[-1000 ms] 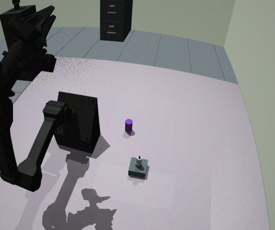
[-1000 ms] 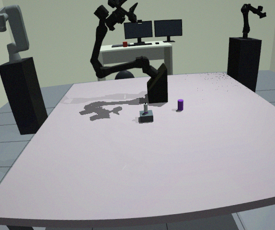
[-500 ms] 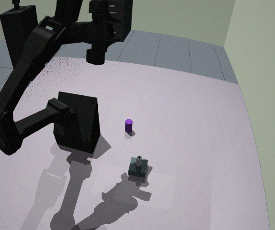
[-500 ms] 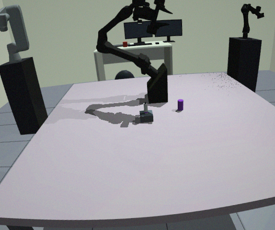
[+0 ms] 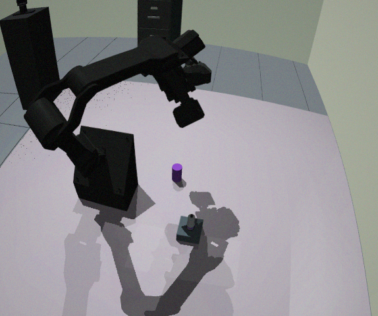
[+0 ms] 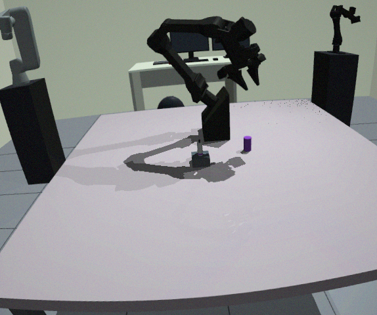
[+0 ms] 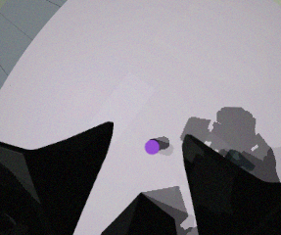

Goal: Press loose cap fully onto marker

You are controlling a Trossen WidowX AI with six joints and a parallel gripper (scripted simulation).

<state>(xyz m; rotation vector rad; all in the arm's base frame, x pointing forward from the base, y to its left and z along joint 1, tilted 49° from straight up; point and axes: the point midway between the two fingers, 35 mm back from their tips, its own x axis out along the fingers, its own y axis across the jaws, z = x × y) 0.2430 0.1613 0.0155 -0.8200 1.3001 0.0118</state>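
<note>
The purple marker cap is 3 cm behind my gripper tip, 1 cm to the right of it and 22 cm below it.
</note>
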